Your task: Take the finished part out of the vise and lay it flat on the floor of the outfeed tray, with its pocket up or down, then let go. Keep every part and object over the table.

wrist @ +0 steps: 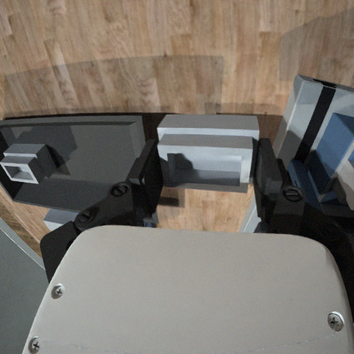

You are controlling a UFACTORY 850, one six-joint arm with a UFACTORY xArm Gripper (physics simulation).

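Note:
My gripper (207, 156) is shut on the finished part (207, 141), a light grey stepped block with a rectangular pocket on the side that faces the camera. The part is held between the two black fingers, beside the right end of the outfeed tray and apart from the vise. The dark grey outfeed tray (137, 145) lies to the left, its near right corner hidden behind the left finger. The vise (332, 145), blue and grey on a light plate, is at the right edge, partly cut off and partly behind the right finger.
A small grey hollow block (25, 169) sits in the left part of the tray. Part of a light grey block (56, 218) shows below the tray, beside the left finger. The wooden table top (175, 30) runs behind the tray and the vise.

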